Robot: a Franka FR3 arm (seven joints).
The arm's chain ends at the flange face. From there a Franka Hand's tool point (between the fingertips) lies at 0.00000 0.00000 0.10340 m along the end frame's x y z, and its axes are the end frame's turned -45 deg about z.
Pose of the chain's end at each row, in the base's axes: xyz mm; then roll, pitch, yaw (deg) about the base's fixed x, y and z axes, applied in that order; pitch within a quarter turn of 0, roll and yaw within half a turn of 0:
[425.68 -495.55 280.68 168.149 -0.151 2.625]
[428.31 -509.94 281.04 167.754 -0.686 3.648]
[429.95 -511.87 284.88 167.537 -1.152 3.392]
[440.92 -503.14 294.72 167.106 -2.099 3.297]
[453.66 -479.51 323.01 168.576 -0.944 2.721]
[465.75 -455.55 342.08 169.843 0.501 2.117]
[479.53 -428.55 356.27 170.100 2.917 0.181]
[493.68 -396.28 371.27 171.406 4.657 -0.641]
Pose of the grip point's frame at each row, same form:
[426.92 -516.75 179.48 171.453 8.242 46.992]
[430.91 -531.75 180.00 170.790 8.135 47.918]
[433.30 -534.03 183.94 170.305 7.953 47.591]
[445.93 -525.96 193.99 169.327 7.573 47.351]
[456.30 -499.89 221.67 171.202 7.376 47.058]
[465.53 -473.80 240.30 173.135 7.520 46.710]
[474.40 -446.34 254.54 175.037 9.056 45.040]
[485.21 -411.64 269.37 177.217 9.365 44.481]

